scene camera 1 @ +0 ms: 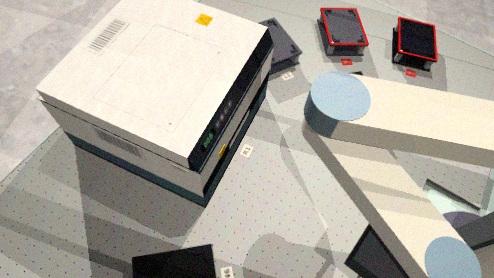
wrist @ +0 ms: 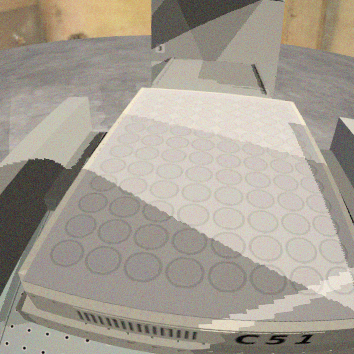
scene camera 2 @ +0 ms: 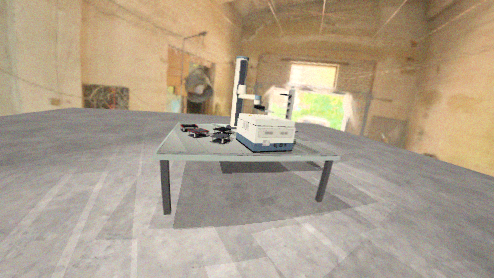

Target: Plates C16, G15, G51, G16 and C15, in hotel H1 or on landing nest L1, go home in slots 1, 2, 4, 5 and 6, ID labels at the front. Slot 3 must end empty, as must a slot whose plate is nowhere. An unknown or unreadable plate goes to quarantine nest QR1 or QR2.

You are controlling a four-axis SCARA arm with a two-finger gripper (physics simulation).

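Places are measured from the arm's base along level axes (x ahead, y left, z up), in centimetres.
Pixels of known places: gripper, fingertip midpoint: (wrist: 214,124) (scene camera 2: 271,111); arm's base at its link origin: (scene camera 2: 235,127).
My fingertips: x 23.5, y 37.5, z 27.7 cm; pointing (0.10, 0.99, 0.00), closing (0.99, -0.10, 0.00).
Note:
For each thing: its middle in the pictures, then the offset to it from my fingertips. "spot": a spot on its surface instead.
- pale plate at the middle of its body: (wrist: 212,169) dx -0.2, dy -2.0, dz -0.8 cm
- grey hotel panel at the middle of its body: (wrist: 216,12) (scene camera 2: 286,110) dx +2.3, dy +18.7, dz +3.3 cm
- light shelf at the middle of its body: (wrist: 212,74) dx +1.8, dy +15.8, dz -2.4 cm
- landing nest L1 at the middle of its body: (scene camera 1: 270,45) (scene camera 2: 220,137) dx +48.5, dy -65.5, dz -23.6 cm
- QR2 at the middle of its body: (scene camera 1: 414,43) dx +11.7, dy -94.4, dz -23.6 cm
- large white device at the middle of its body: (scene camera 1: 167,91) (scene camera 2: 264,131) dx +56.6, dy -29.8, dz -14.1 cm
- label R1 at a spot on its surface: (scene camera 1: 246,151) spot: dx +35.5, dy -32.6, dz -26.4 cm
- dark nest at a spot on its surface: (scene camera 1: 175,262) spot: dx +32.5, dy -1.0, dz -21.4 cm
A pale plate (wrist: 200,220) with rows of round wells fills the middle of the wrist view, its front side reading C51. My gripper (wrist: 214,124) (scene camera 2: 259,107) is shut on this plate, with a finger along each side. The plate looks level. Behind it stands a grey hotel panel (wrist: 215,30) with a small 3 label and a light shelf (wrist: 227,75) at its foot. In scene camera 1, landing nest L1 (scene camera 1: 284,47) is partly hidden by the white device; no plate shows on its visible part. Quarantine nests QR1 (scene camera 1: 344,27) and QR2 (scene camera 1: 417,40) have red rims and show no plate.
A large white device (scene camera 1: 150,75) (scene camera 2: 265,131) stands beside label R1 (scene camera 1: 246,151). A dark nest (scene camera 1: 175,262) is at the bottom edge. The arm (scene camera 1: 415,110) crosses the right side. A hotel tower (scene camera 2: 290,102) rises behind the device. Another dark piece (scene camera 1: 377,255) shows beside the arm.

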